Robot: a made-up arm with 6 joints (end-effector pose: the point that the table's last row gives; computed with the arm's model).
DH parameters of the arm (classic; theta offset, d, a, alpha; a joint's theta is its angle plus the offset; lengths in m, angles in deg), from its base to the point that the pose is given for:
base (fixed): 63.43 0 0.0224 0
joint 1: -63.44 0.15 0.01 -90
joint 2: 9.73 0 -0.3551 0
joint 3: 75.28 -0.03 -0.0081 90
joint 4: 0 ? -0.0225 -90
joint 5: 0 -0.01 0.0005 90
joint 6: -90 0.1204 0.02 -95
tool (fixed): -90 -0.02 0 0
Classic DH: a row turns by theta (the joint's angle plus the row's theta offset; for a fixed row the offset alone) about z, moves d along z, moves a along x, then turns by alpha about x.
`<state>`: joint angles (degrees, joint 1 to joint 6).
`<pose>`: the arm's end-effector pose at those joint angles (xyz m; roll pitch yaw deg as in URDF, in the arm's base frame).
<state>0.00 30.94 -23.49 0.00 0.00 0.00</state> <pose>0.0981 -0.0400 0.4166 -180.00 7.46 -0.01</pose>
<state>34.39 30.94 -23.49 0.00 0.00 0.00</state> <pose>0.1166 0.0203 0.4166 -180.00 7.46 34.38</pose>
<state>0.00 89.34 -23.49 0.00 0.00 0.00</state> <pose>0.2880 -0.0400 0.2231 -180.00 65.86 -0.01</pose>
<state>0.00 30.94 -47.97 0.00 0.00 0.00</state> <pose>0.0523 -0.0400 0.5574 -180.00 -17.02 -0.01</pose>
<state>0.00 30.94 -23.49 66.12 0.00 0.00</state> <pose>0.0959 -0.0605 0.3642 -113.60 4.47 4.58</pose>
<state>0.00 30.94 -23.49 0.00 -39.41 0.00</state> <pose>0.0612 -0.0400 0.4913 -180.00 -31.95 -0.01</pose>
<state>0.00 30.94 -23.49 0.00 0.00 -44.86</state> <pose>0.0985 -0.0201 0.4249 134.88 6.00 -3.55</pose>
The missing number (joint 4, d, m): 0.2235
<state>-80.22 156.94 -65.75 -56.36 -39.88 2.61</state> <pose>0.1382 -0.4379 -0.0664 177.65 52.91 -27.74</pose>
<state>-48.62 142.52 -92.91 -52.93 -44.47 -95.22</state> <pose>0.4529 -0.3719 0.1567 48.69 8.30 -17.67</pose>
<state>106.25 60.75 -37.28 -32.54 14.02 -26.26</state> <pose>-0.0202 0.2534 0.4064 114.90 32.30 92.34</pose>
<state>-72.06 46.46 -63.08 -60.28 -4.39 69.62</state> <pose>0.0167 -0.1001 0.6179 -172.52 -18.78 -67.20</pose>
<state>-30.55 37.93 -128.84 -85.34 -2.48 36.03</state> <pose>-0.2602 0.1778 0.7510 -74.24 -86.87 174.38</pose>
